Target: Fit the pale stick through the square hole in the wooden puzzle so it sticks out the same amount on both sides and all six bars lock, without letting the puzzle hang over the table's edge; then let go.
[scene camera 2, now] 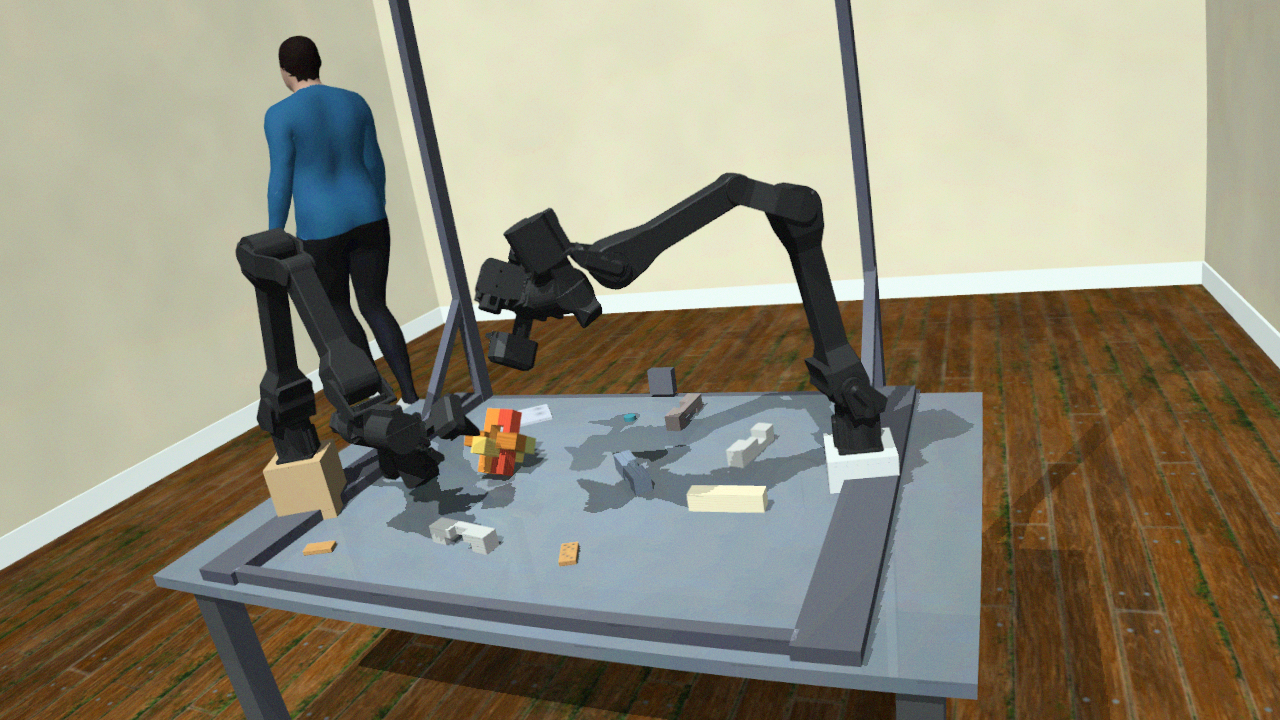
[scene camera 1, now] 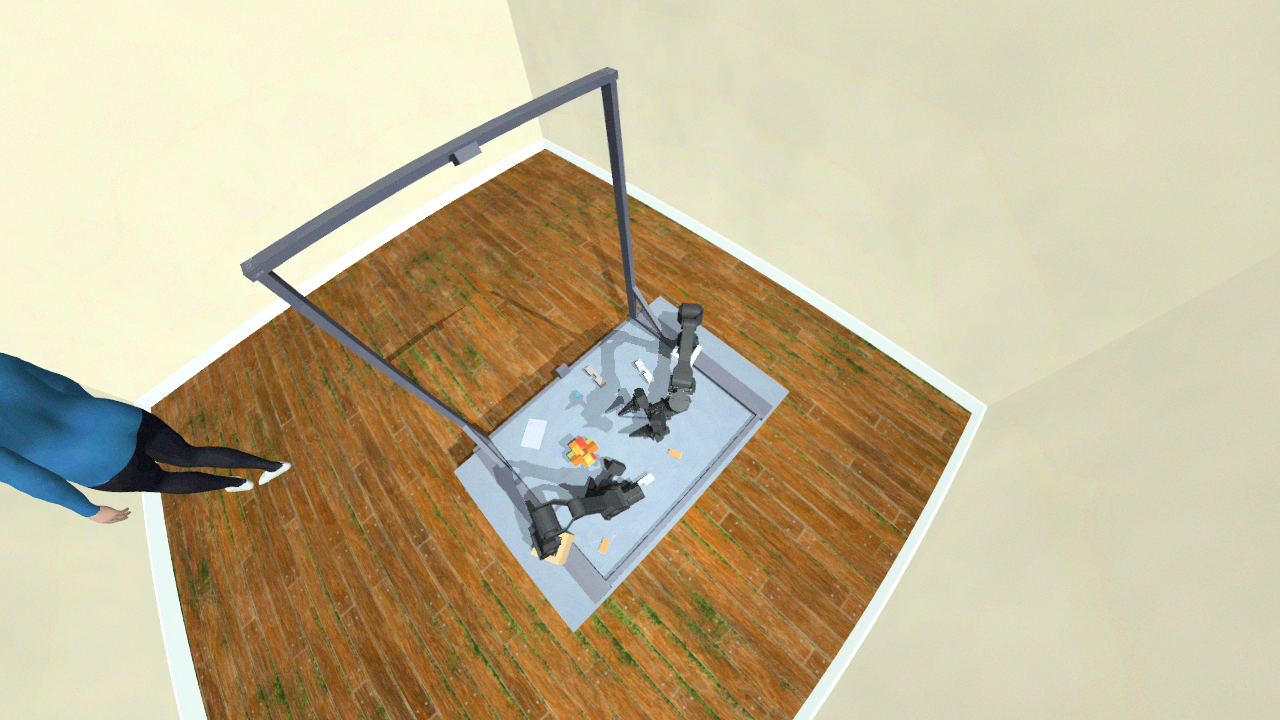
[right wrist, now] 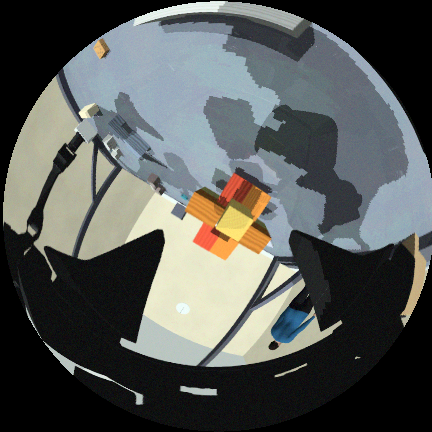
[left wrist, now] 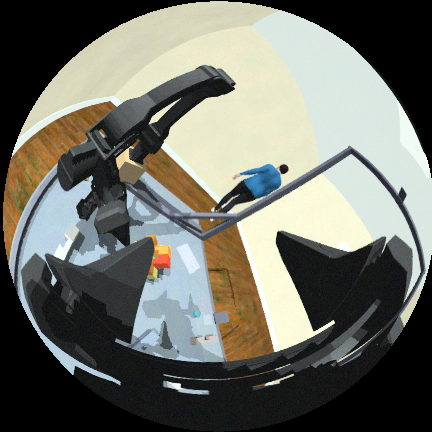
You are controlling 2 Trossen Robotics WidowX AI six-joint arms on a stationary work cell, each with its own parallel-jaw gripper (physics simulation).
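Seen in the pictures: left gripper, fingertip midpoint: [scene camera 2: 494,305] [scene camera 1: 623,425] [left wrist: 214,241]; right gripper, fingertip midpoint: [scene camera 2: 461,445] [scene camera 1: 598,468] [right wrist: 229,236] [left wrist: 126,233]; left arm's base, origin of the base link: [scene camera 2: 859,444] [right wrist: 80,135]; right arm's base, origin of the base link: [scene camera 2: 299,454] [scene camera 1: 550,544] [left wrist: 135,155].
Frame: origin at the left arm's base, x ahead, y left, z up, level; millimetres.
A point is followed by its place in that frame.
The wooden puzzle [scene camera 1: 582,451] {x 597, y -129, z 2 mm} [scene camera 2: 501,442] [left wrist: 161,257] [right wrist: 235,221] {x 614, y -74, z 20 mm}, with crossed red, orange and yellow bars, stands on the table. A small pale opening shows near its middle in scene camera 2. The pale stick [scene camera 2: 726,498] {x 196, y 80, z -28 mm} [right wrist: 90,110] {x 252, y 58, z -31 mm} lies flat on the table, apart from the puzzle, at the right in scene camera 2. My right gripper [scene camera 2: 442,442] {x 623, y -29, z 44 mm} [right wrist: 229,236] {x 623, y -29, z 44 mm} is open and low beside the puzzle, which shows beyond its fingertips. My left gripper [scene camera 1: 627,422] {x 494, y 24, z 279 mm} [scene camera 2: 547,331] [left wrist: 214,241] {x 494, y 24, z 279 mm} is open, empty and raised high above the table. Its arm hides the stick's area in scene camera 1.
White notched bars [scene camera 2: 463,535] {x 574, y 142, z -25 mm} [scene camera 2: 750,445] {x 165, y -85, z -24 mm}, a brown-grey bar [scene camera 2: 683,411] {x 290, y -255, z -23 mm} and a slate bar [scene camera 2: 633,472] {x 346, y -19, z -22 mm} lie on the table. Small orange tiles [scene camera 2: 319,548] {x 827, y 131, z -42 mm} [scene camera 2: 569,552] {x 409, y 176, z -42 mm} lie near the front. A white card [scene camera 1: 531,433] {x 643, y -371, z -44 mm} lies behind the puzzle. Raised rails [scene camera 2: 501,608] {x 461, y 320, z -30 mm} edge the table.
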